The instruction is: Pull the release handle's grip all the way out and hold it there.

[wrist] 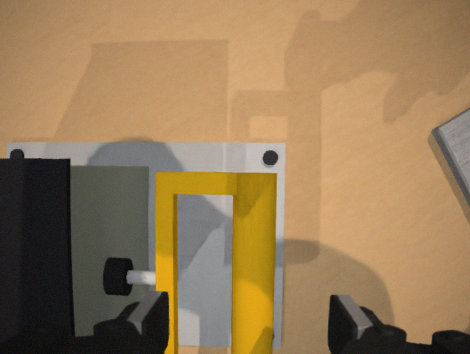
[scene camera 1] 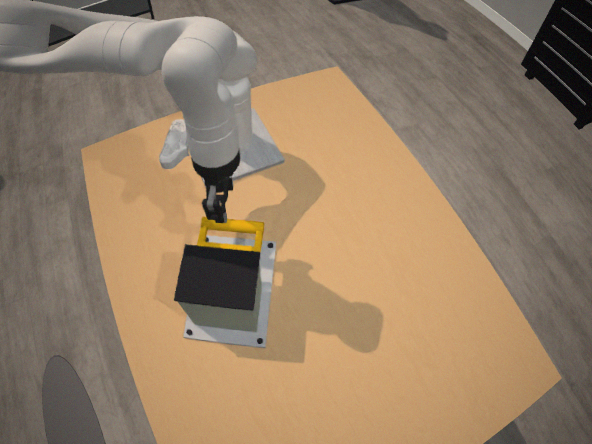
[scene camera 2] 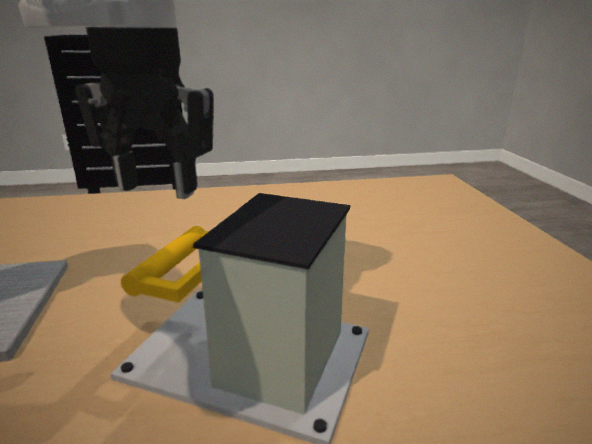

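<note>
The release handle's yellow grip (scene camera 1: 235, 226) (scene camera 2: 165, 257) (wrist: 255, 225) is a rectangular frame with a thick outer bar. It stands out from one side of a grey-green housing (scene camera 1: 220, 275) (scene camera 2: 275, 310) (wrist: 110, 210) with a black top. In the wrist view, a pale rod (wrist: 142, 277) with a black collar (wrist: 118, 276) joins the frame's inner bar to the housing. My gripper (scene camera 1: 216, 220) (scene camera 2: 156, 192) (wrist: 248, 317) is partly open, empty and points down above the grip, apart from it. In the wrist view, the thick bar lies between its fingertips, and the left fingertip overlaps the inner bar.
The housing stands on a light grey base plate (scene camera 1: 268, 280) (scene camera 2: 165, 370) (wrist: 200, 155) with black bolts, on the wooden table top (scene camera 1: 425, 275). The arm's grey mounting plate (scene camera 1: 265, 150) (scene camera 2: 25, 295) (wrist: 455, 155) lies on the grip's side. A black drawer cabinet (scene camera 1: 565, 60) (scene camera 2: 70, 62) stands beyond the table.
</note>
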